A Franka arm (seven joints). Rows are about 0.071 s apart.
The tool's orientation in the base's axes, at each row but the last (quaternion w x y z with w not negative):
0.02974, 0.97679, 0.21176, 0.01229
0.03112, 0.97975, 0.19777, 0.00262
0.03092, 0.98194, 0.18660, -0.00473
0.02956, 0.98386, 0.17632, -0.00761
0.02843, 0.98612, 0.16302, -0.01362
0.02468, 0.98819, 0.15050, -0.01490
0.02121, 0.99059, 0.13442, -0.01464
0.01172, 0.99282, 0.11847, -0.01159
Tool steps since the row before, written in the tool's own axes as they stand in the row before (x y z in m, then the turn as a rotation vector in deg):
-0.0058, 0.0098, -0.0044, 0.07, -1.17, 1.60
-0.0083, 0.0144, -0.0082, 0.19, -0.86, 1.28
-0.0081, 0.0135, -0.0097, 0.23, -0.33, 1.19
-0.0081, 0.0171, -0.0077, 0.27, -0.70, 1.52
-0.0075, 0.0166, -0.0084, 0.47, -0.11, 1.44
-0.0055, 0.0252, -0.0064, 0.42, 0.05, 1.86
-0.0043, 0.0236, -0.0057, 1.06, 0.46, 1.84
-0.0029, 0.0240, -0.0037, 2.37, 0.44, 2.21
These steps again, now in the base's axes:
-0.0014, -0.0111, 0.0049, -0.36, 1.01, -1.67
-0.0022, -0.0160, 0.0091, -0.14, 0.79, -1.33
-0.0026, -0.0149, 0.0106, 0.10, 0.32, -1.21
-0.0016, -0.0183, 0.0088, 0.00, 0.66, -1.56
-0.0016, -0.0176, 0.0095, 0.38, 0.17, -1.46
0.0024, -0.0253, 0.0077, 0.37, -0.02, -1.87
0.0023, -0.0236, 0.0067, 1.10, -0.25, -1.86
0.0029, -0.0239, 0.0043, 2.36, 0.07, -2.26

